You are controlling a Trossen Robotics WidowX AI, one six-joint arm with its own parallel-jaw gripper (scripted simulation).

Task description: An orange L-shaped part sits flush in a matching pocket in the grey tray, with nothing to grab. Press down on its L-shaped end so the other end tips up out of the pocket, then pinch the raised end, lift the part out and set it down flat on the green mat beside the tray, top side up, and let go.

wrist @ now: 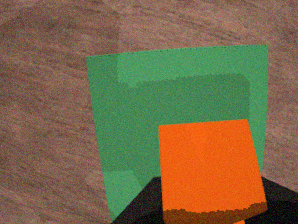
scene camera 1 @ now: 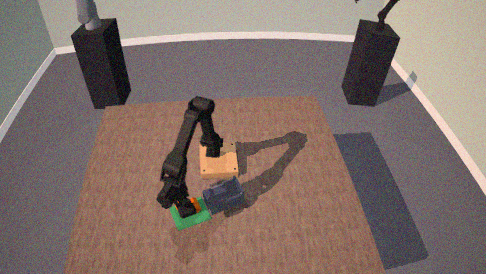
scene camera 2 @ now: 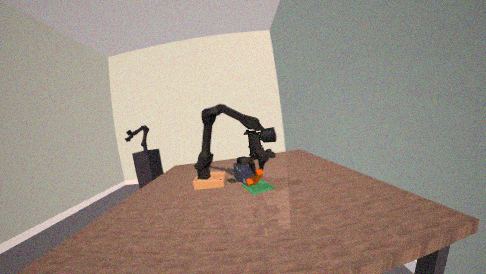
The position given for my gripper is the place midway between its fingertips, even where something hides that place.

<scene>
My gripper (wrist: 200, 184) carries an orange L-shaped part. Further things: a green mat (wrist: 132, 93).
</scene>
